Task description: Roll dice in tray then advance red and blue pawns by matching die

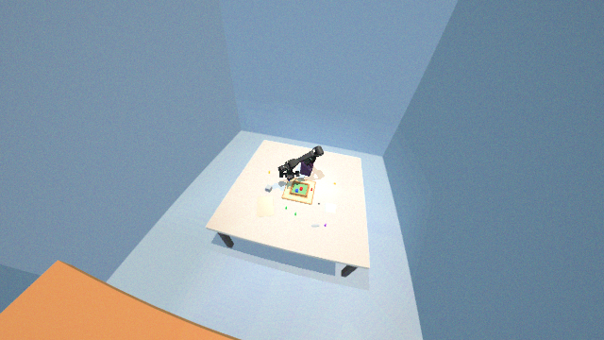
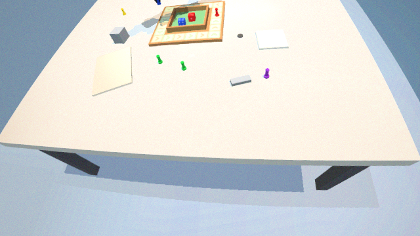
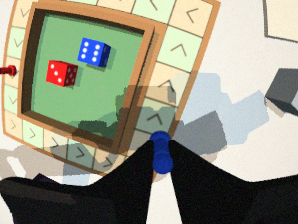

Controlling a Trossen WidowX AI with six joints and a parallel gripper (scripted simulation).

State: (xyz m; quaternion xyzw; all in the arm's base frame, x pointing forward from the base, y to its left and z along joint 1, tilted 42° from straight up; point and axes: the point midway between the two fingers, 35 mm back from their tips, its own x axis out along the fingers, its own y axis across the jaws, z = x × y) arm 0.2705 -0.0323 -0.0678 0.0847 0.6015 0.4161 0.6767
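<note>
Right now my gripper tip is 1 cm past the green-floored tray, 11 cm to the right of it and 9 cm above it. The rest, counted from my gripper tip: blue pawn (1 cm above); red pawn (4 cm behind, 22 cm to the left, 7 cm below); grey cube (12 cm ahead, 16 cm to the right, 7 cm below).
</note>
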